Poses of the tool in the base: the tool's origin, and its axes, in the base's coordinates. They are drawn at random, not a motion.
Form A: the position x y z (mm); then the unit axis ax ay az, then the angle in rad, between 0 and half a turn.
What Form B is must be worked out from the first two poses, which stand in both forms.
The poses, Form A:
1: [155, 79, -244, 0.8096, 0.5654, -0.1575, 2.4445]
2: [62, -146, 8, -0.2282, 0.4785, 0.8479, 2.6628]
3: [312, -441, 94, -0.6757, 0.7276, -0.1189, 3.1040]
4: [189, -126, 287, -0.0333, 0.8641, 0.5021, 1.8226]
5: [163, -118, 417, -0.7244, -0.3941, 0.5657, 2.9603]
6: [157, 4, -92, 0.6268, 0.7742, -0.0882, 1.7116]
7: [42, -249, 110, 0.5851, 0.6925, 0.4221, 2.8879]
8: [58, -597, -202, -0.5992, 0.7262, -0.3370, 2.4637]
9: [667, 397, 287, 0.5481, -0.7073, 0.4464, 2.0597]
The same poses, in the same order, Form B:
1: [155, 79, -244, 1.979, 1.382, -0.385]
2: [62, -146, 8, -0.608, 1.274, 2.258]
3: [312, -441, 94, -2.097, 2.258, -0.369]
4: [189, -126, 287, -0.061, 1.575, 0.915]
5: [163, -118, 417, -2.144, -1.167, 1.675]
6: [157, 4, -92, 1.073, 1.325, -0.151]
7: [42, -249, 110, 1.690, 2.000, 1.219]
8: [58, -597, -202, -1.476, 1.789, -0.830]
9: [667, 397, 287, 1.129, -1.457, 0.919]
